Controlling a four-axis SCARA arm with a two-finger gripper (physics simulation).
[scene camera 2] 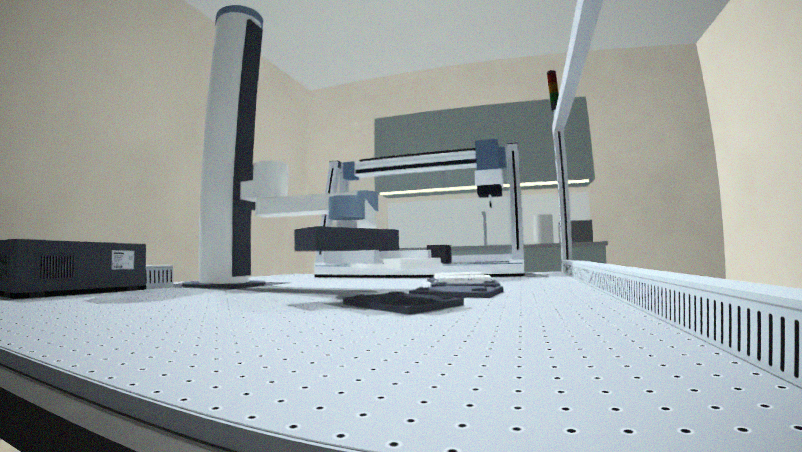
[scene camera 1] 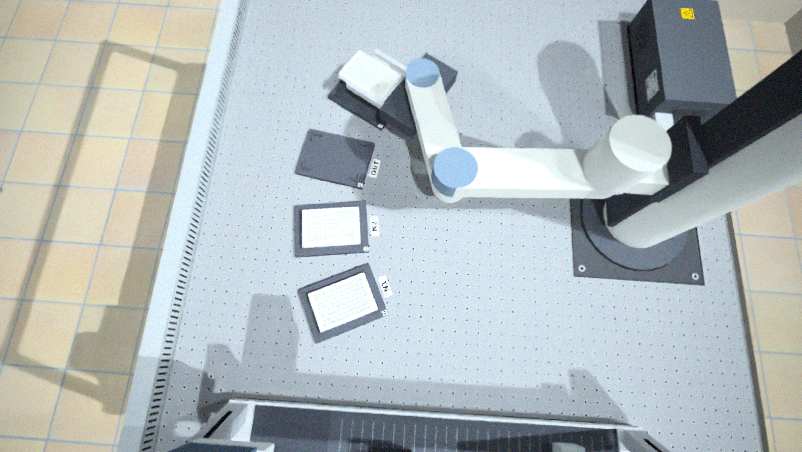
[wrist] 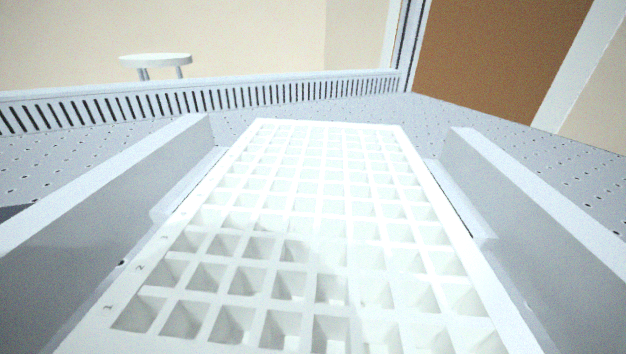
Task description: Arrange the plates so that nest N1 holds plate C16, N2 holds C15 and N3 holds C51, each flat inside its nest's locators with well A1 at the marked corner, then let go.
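Frame: origin at the arm's base, x ahead, y left, z up, level; metres.
Seen in the pictures: gripper, fingertip midpoint: [scene camera 2: 404,256] [scene camera 1: 361,68] [wrist: 324,142]; arm's base at its link origin: [scene camera 1: 630,219].
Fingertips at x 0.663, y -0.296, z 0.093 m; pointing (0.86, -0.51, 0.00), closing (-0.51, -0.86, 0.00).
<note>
Pixels of each thing's middle, then the offset from my fingertips to it.
- white well plate at the middle of its body: [wrist: 320,196] [scene camera 2: 394,263] [scene camera 1: 370,76] dx -0.021, dy +0.013, dz -0.011 m
- dark nest N3 at the middle of its body: [scene camera 2: 401,300] [scene camera 1: 368,95] dx -0.015, dy +0.024, dz -0.072 m
- Nest N2 at the middle of its body: [scene camera 1: 331,228] [scene camera 2: 465,283] dx +0.037, dy +0.377, dz -0.072 m
- Nest N1 at the middle of its body: [scene camera 1: 343,302] dx -0.007, dy +0.540, dz -0.072 m
- empty dark nest tagged OUT at the middle of its body: [scene camera 2: 457,289] [scene camera 1: 335,157] dx +0.048, dy +0.202, dz -0.071 m
My gripper [scene camera 1: 367,75] [wrist: 324,142] is shut on a white well plate [scene camera 1: 365,79] [scene camera 2: 412,262] [wrist: 320,215], gripping its two long sides. The plate is level and above the dark nest N3 [scene camera 1: 353,105] [scene camera 2: 404,303], with a gap below it. Its name label is not visible; the column numbers run along its left edge in the wrist view. Nest N2 [scene camera 1: 331,252] holds a white plate [scene camera 1: 330,227]. Nest N1 [scene camera 1: 351,325] holds another white plate [scene camera 1: 342,302]. Both look flat and lined up with their nests; their labels are not readable. N3's tag is hidden under the hand.
An empty dark nest tagged OUT [scene camera 1: 335,160] lies between N3 and N2. A dark instrument box [scene camera 1: 682,56] [scene camera 2: 73,266] stands near the arm's column [scene camera 2: 224,145]. A gantry [scene camera 2: 415,162] stands beyond the nests. A slotted rail [scene camera 1: 176,241] [scene camera 2: 690,314] [wrist: 250,95] borders the table.
</note>
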